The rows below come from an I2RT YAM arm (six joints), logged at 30 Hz.
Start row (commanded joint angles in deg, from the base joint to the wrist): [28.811 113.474 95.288 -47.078 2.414 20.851]
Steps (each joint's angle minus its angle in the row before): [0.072 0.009 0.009 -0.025 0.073 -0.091]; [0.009 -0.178 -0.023 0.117 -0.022 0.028]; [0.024 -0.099 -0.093 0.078 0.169 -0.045]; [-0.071 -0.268 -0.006 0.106 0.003 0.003]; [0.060 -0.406 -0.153 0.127 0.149 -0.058]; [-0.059 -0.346 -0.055 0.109 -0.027 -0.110]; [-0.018 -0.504 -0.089 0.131 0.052 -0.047]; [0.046 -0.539 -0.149 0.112 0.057 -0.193]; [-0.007 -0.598 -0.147 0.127 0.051 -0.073]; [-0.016 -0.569 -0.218 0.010 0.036 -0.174]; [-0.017 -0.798 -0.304 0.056 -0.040 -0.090]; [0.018 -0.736 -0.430 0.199 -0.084 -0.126]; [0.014 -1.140 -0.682 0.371 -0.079 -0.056]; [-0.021 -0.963 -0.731 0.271 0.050 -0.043]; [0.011 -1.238 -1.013 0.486 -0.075 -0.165]
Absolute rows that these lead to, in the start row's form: [28.883 113.483 95.297 -47.103 2.487 20.760]; [28.892 113.305 95.274 -46.986 2.465 20.788]; [28.916 113.206 95.181 -46.908 2.634 20.743]; [28.845 112.938 95.175 -46.802 2.637 20.746]; [28.905 112.532 95.022 -46.675 2.786 20.688]; [28.846 112.186 94.967 -46.566 2.759 20.578]; [28.828 111.682 94.878 -46.435 2.811 20.531]; [28.874 111.143 94.729 -46.323 2.868 20.338]; [28.867 110.545 94.582 -46.196 2.919 20.265]; [28.851 109.976 94.364 -46.186 2.955 20.091]; [28.834 109.178 94.060 -46.130 2.915 20.001]; [28.852 108.442 93.630 -45.931 2.831 19.875]; [28.866 107.302 92.948 -45.560 2.752 19.819]; [28.845 106.339 92.217 -45.289 2.802 19.776]; [28.856 105.101 91.204 -44.803 2.727 19.611]
